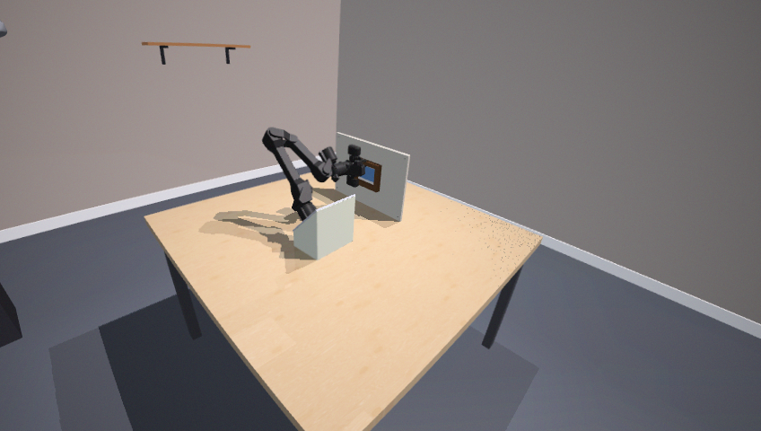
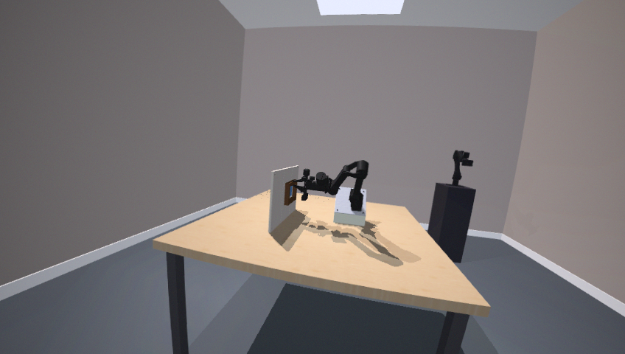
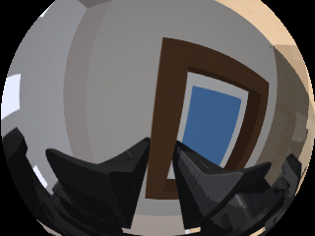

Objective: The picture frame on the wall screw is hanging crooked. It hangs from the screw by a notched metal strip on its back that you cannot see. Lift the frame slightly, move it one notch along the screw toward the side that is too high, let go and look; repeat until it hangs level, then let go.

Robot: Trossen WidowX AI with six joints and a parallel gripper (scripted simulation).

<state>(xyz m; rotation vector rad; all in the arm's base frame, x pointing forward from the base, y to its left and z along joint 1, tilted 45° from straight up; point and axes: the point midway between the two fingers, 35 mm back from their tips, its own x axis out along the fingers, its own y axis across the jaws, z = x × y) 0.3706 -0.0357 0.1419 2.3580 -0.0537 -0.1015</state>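
The small picture frame is 10 mm ahead of my gripper tip and 50 mm below it. The rest, counted from my gripper tip: grey wall panel (20 mm ahead, 10 mm to the left, 70 mm below).
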